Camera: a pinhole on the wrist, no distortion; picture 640 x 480 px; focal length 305.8 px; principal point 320.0 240.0 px. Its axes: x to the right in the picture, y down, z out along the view. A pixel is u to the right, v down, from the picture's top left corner.
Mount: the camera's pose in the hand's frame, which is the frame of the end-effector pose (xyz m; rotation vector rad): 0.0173 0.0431 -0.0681 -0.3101 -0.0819 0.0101
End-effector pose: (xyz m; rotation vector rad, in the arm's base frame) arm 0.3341 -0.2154 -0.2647 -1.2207 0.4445 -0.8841
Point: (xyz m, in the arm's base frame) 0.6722 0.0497 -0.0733
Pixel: 351 85
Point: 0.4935 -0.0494 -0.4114
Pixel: 265 328
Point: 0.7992 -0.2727 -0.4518
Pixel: 585 394
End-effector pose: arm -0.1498 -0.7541 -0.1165 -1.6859 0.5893 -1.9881
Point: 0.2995 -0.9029 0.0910
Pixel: 451 130
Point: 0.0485 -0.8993 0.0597
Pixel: 559 115
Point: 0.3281 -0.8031 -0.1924
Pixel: 280 189
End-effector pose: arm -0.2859 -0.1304 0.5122 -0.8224 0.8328 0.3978
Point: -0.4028 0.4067 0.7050
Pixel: 219 297
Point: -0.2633 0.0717 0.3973
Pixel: 471 331
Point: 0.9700 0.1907 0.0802
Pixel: outside the picture
